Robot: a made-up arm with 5 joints.
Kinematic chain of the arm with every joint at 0, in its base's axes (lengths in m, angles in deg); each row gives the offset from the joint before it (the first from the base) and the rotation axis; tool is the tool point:
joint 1: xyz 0 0 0.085 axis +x
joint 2: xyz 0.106 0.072 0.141 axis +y
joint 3: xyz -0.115 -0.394 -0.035 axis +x
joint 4: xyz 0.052 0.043 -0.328 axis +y
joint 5: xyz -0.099 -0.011 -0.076 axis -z
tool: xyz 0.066 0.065 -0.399
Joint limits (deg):
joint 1: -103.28..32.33
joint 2: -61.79..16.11
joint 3: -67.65..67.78
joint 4: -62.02..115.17
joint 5: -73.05..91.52
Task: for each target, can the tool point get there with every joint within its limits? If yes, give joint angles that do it. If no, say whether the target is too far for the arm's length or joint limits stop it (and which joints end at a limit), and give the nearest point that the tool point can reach.
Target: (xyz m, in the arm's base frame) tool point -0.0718 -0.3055 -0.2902
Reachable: yes | joints -46.78 -32.85 37.65 61.26 21.91
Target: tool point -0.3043 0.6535 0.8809
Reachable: no: joint limits stop it (at a limit: joint 1, joint 2, joint 3, joint 5) | nearest point -0.4384 0.2816 0.8238 | short by 0.399 m
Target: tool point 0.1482 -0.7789 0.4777
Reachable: yes | joints -74.69 -24.86 -25.08 27.75 28.09
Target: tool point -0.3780 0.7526 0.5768
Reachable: no: joint limits stop it (at a limit: joint 1, joint 2, joint 3, joint 5) | nearest point -0.4136 0.3253 0.5347 | short by 0.431 m
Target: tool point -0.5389 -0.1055 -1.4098
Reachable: no: too far | nearest point -0.2459 -0.2101 -0.7514 | short by 0.728 m
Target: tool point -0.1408 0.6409 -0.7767
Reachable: no: joint limits stop it (at a limit: joint 1, joint 5) | nearest point -0.0594 0.3114 -0.5119 | short by 0.430 m
